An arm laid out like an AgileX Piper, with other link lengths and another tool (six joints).
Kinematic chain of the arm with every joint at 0, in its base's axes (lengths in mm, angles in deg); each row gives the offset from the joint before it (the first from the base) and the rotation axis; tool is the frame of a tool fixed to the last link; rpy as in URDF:
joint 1: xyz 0 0 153.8 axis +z
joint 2: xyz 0 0 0 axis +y
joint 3: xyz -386.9 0 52.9 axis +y
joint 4: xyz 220.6 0 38.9 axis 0.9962 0 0.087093
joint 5: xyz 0 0 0 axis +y
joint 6: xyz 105.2 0 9.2 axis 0.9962 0 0.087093
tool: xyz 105.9 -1 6.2 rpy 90.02 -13.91 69.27
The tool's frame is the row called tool.
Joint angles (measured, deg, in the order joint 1, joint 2, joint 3, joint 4, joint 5, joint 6), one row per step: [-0.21, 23.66, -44.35, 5.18, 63.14, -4.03]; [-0.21, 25.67, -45.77, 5.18, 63.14, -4.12]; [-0.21, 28.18, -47.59, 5.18, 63.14, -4.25]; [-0.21, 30.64, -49.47, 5.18, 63.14, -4.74]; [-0.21, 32.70, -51.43, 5.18, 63.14, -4.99]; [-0.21, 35.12, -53.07, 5.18, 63.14, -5.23]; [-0.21, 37.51, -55.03, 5.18, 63.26, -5.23]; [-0.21, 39.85, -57.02, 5.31, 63.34, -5.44]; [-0.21, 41.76, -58.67, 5.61, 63.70, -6.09]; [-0.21, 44.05, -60.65, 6.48, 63.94, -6.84]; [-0.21, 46.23, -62.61, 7.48, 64.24, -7.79]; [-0.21, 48.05, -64.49, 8.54, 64.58, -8.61]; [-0.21, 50.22, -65.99, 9.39, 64.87, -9.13]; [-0.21, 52.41, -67.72, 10.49, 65.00, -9.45]
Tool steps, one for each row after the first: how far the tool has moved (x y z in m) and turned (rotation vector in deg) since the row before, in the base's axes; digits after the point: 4 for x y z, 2 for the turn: [0.0072, 0.0000, 0.0079, -0.07, 0.58, 0.05]; [0.0095, 0.0000, 0.0097, -0.10, 0.68, 0.08]; [0.0099, -0.0001, 0.0097, -0.38, 0.54, 0.31]; [0.0089, 0.0000, 0.0102, -0.19, 0.08, 0.16]; [0.0106, -0.0001, 0.0074, -0.18, 0.76, 0.15]; [0.0108, 0.0000, 0.0087, 0.00, 0.55, 0.01]; [0.0111, 0.0004, 0.0086, -0.04, 0.41, 0.19]; [0.0087, 0.0010, 0.0061, -0.22, 0.56, 0.57]; [0.0112, 0.0028, 0.0076, 0.25, 0.48, 0.84]; [0.0108, 0.0033, 0.0072, 0.22, 0.41, 1.04]; [0.0092, 0.0035, 0.0070, 0.37, 0.17, 0.98]; [0.0110, 0.0028, 0.0036, 0.41, 0.88, 0.70]; [0.0119, 0.0036, 0.0051, 0.80, 0.54, 0.63]
